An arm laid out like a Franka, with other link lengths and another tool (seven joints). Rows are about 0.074 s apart.
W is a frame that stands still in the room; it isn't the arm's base.
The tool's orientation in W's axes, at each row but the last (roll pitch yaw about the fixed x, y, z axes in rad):
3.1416 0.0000 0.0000
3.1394 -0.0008 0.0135
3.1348 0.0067 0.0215
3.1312 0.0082 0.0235
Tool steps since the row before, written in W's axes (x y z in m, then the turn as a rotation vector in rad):
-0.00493 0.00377 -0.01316 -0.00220 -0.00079 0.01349
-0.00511 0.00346 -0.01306 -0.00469 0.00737 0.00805
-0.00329 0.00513 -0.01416 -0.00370 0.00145 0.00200
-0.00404 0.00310 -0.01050 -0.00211 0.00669 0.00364
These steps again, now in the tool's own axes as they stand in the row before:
-0.00493 -0.00377 0.01316 -0.00220 0.00079 -0.01349
-0.00507 -0.00356 0.01305 -0.00458 -0.00741 -0.00807
-0.00308 -0.00530 0.01415 -0.00368 -0.00152 -0.00199
-0.00388 -0.00330 0.01050 -0.00198 -0.00670 -0.00369

